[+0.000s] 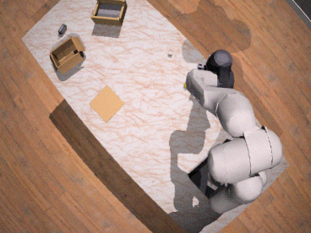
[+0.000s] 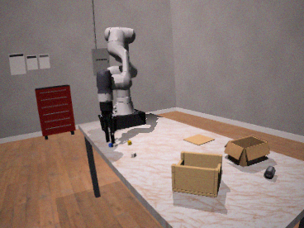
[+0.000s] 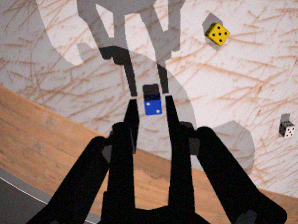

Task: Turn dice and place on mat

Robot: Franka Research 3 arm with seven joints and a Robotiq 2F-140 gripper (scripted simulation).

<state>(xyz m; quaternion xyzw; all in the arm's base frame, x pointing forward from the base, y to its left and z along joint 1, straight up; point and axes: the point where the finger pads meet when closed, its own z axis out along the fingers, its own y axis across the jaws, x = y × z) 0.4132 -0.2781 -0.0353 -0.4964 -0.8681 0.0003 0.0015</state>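
Now: the blue die 5 cm below my hand. Also, from my hand: yellow die (11 cm to the left, 5 cm below, 3 cm ahead); white die (22 cm ahead, 5 cm to the left, 5 cm below); tan mat (48 cm to the left, 24 cm ahead, 6 cm below).
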